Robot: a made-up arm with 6 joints.
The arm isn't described. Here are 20 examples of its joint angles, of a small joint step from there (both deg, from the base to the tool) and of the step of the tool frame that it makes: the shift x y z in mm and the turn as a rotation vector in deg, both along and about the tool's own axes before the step.
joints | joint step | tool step
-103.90 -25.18 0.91 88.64 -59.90 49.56 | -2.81 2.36 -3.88 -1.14 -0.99 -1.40 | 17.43 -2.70 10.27 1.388 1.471 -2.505
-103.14 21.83 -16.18 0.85 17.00 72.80 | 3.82 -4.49 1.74 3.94 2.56 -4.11 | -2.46 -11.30 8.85 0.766 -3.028 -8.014
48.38 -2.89 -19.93 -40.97 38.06 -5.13 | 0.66 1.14 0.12 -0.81 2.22 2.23 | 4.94 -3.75 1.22 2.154 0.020 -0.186
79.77 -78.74 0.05 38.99 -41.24 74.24 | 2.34 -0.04 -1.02 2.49 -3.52 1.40 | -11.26 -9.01 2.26 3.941 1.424 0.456
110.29 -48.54 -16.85 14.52 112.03 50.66 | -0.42 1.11 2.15 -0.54 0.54 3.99 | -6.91 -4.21 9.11 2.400 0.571 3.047
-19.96 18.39 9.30 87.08 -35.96 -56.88 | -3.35 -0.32 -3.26 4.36 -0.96 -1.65 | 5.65 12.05 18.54 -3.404 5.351 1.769
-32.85 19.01 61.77 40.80 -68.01 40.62 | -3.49 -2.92 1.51 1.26 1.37 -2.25 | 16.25 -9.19 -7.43 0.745 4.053 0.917
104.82 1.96 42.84 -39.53 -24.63 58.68 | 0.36 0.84 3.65 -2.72 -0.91 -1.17 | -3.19 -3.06 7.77 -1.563 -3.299 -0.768
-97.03 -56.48 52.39 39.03 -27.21 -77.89 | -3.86 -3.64 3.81 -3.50 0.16 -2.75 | -7.55 8.56 2.85 2.951 -6.788 -5.563
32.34 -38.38 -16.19 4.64 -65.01 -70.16 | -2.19 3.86 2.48 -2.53 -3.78 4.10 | -20.05 -19.44 5.54 3.359 -9.542 3.837
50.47 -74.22 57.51 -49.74 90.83 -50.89 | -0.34 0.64 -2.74 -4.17 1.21 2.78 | -7.32 -4.24 3.50 5.413 -2.003 3.824
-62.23 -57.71 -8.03 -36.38 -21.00 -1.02 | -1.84 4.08 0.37 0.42 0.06 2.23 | -3.09 -2.31 13.69 3.847 1.028 5.240
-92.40 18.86 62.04 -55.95 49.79 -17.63 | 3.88 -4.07 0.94 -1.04 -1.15 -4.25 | -5.11 -16.65 32.83 2.555 -1.681 -0.022
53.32 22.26 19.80 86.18 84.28 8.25 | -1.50 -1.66 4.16 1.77 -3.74 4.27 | -15.52 -9.63 -18.81 -2.884 -4.584 8.645
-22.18 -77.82 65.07 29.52 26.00 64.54 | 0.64 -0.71 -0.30 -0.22 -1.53 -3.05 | 1.43 2.78 -2.51 -2.743 2.078 -1.234
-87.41 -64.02 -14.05 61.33 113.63 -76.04 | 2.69 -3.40 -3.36 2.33 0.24 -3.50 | 0.66 14.84 15.89 -0.497 7.753 -3.151
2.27 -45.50 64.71 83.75 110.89 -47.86 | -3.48 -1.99 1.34 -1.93 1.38 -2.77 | -7.70 7.79 -2.42 0.484 -2.226 0.045
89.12 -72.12 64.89 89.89 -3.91 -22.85 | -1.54 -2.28 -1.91 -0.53 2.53 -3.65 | 23.92 8.14 5.73 -0.824 2.585 -6.718
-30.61 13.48 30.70 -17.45 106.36 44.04 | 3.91 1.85 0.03 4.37 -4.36 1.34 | 22.97 4.25 7.02 -3.704 0.727 -0.170
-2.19 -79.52 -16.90 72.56 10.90 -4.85 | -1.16 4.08 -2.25 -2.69 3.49 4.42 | -1.52 -1.09 10.25 3.559 0.470 -0.467
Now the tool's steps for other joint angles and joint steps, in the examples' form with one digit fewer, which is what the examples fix.
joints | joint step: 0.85 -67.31 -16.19 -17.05 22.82 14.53 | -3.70 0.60 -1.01 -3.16 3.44 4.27
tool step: -11.9 8.3 18.8 6.42 -4.53 1.88
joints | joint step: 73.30 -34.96 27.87 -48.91 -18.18 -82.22 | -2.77 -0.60 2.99 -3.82 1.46 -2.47
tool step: -0.5 -16.2 22.5 5.10 4.24 -0.33
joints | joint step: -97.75 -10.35 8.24 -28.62 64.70 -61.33 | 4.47 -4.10 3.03 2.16 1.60 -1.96
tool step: 29.0 -10.4 25.3 2.40 5.32 -1.38
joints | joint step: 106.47 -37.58 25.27 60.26 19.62 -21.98 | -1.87 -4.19 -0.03 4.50 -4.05 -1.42
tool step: -3.5 16.5 -22.2 -6.38 -2.42 1.19
